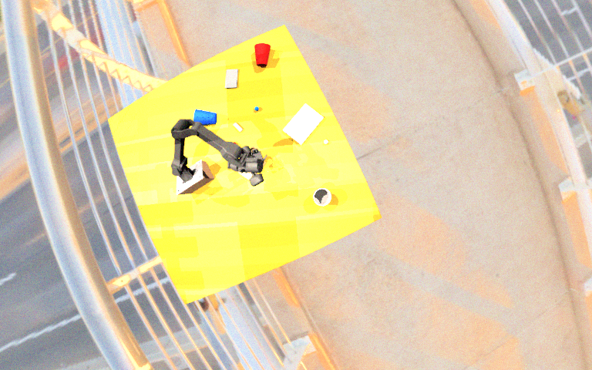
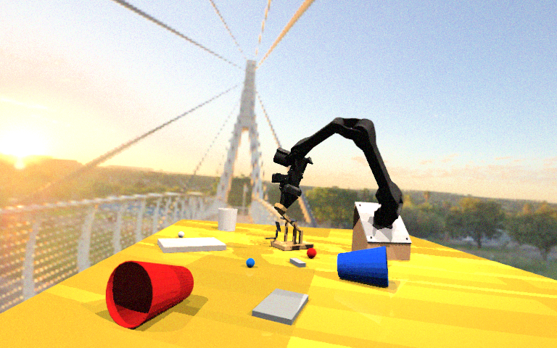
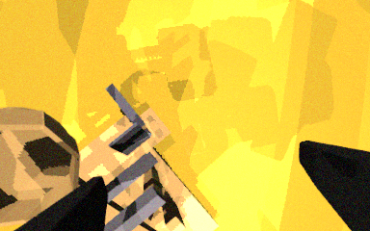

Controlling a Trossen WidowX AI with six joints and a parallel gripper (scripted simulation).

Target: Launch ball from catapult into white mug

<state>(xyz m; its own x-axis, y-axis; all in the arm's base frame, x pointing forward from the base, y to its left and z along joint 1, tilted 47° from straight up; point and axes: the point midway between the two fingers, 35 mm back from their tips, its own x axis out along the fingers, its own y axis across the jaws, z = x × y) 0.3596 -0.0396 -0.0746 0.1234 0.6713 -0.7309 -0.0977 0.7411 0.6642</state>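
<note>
My gripper tip is 10 mm past the wooden catapult, 50 mm to the right of it and 70 mm above it. The rest, counted from my gripper tip: white slab (300 mm ahead, 150 mm to the left, 130 mm below); then small grey block (50 mm behind, 260 mm to the left, 130 mm below); then red ball (100 mm behind, 170 mm to the left, 120 mm below).
</note>
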